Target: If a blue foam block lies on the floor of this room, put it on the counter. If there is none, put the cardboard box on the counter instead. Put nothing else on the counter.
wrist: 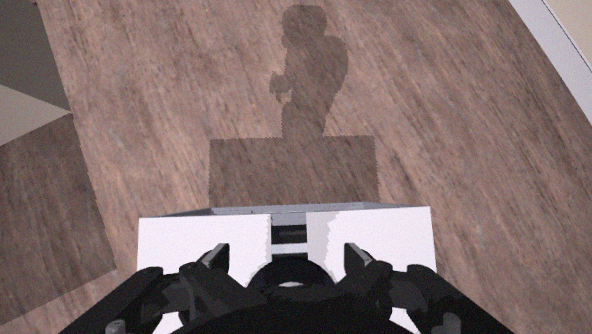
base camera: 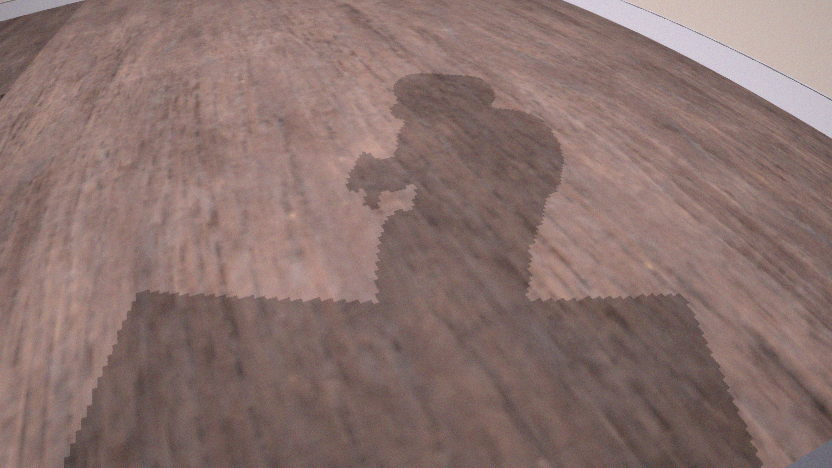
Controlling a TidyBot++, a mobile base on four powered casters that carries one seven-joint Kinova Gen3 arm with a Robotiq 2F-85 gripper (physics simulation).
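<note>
My gripper [wrist: 287,256] is open and empty in the wrist view, its two black fingers wide apart above the white top of the robot's own base. No blue foam block, cardboard box or counter shows in the base camera view or the wrist view.
Brown wood floor [base camera: 232,174] [wrist: 165,100] carries the robot's shadow ahead of the base [wrist: 200,240]. A wall [base camera: 773,34] with a white baseboard [base camera: 698,52] [wrist: 555,55] runs along the right. Darker shadow lies on the floor at the left, beside a pale patch.
</note>
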